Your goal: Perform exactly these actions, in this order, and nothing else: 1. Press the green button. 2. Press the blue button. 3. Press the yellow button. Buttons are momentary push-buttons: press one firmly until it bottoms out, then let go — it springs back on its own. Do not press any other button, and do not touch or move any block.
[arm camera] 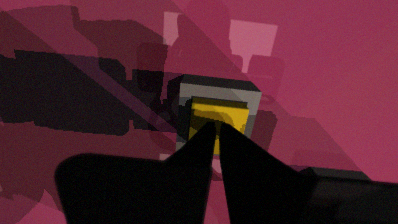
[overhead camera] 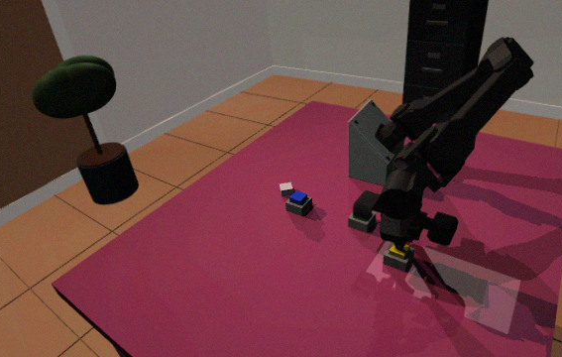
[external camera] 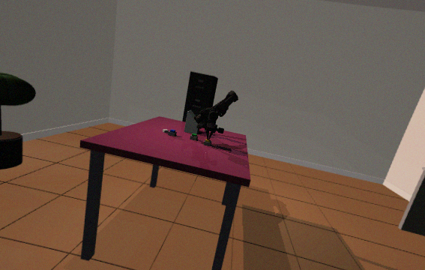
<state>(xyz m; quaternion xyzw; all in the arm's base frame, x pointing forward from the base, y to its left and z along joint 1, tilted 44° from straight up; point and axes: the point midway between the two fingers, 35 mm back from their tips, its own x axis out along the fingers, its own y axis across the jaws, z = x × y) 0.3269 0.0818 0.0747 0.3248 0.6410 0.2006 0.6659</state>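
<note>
Now: gripper tip 10 mm above the yellow button. From my gripper tip the other things lie so: blue button: 90 mm behind, 260 mm to the right; small white block: 140 mm behind, 330 mm to the right, 30 mm below; green button: 90 mm behind, 100 mm to the right.
</note>
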